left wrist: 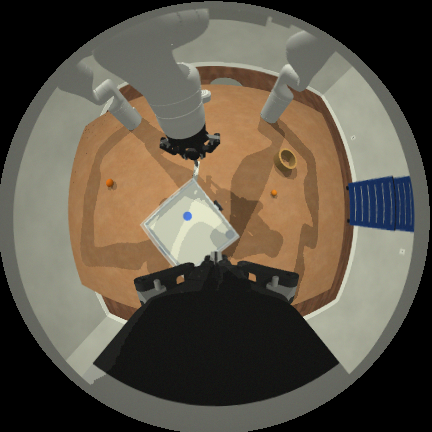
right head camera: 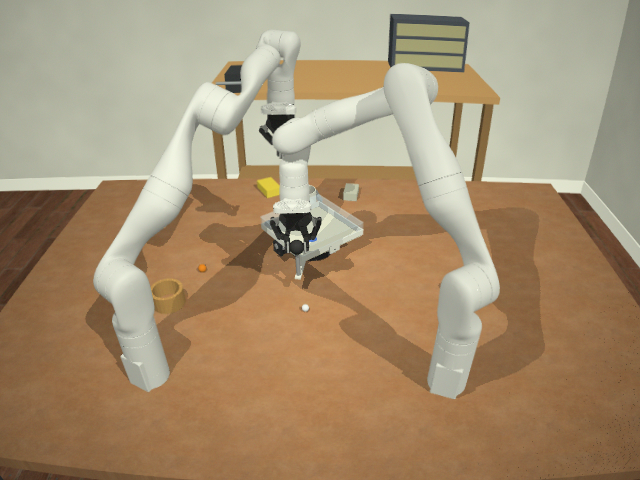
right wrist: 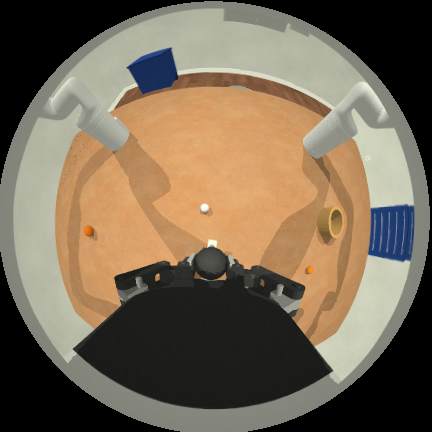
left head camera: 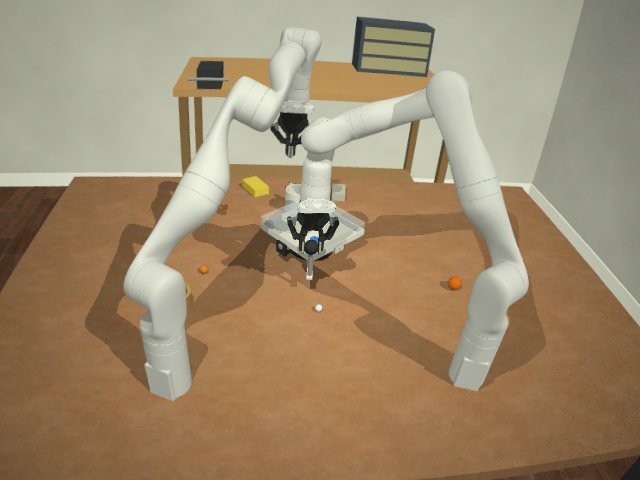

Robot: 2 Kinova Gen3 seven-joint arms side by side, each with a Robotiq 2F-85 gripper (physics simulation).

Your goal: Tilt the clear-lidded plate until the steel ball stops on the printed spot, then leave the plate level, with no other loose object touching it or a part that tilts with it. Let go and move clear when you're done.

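Observation:
The clear-lidded plate stands mid-table; I cannot tell whether it is exactly level. Its blue printed spot lies toward the near corner. A greyish round shape, seemingly the steel ball, is at the plate's right corner in the left wrist view, away from the spot. My right gripper is shut on the black knob of the plate's handle. My left gripper is shut and empty, high behind the plate.
A black piece is by the plate's left side. A yellow block and grey block lie behind. A white ball, orange balls and a wooden cup stand around.

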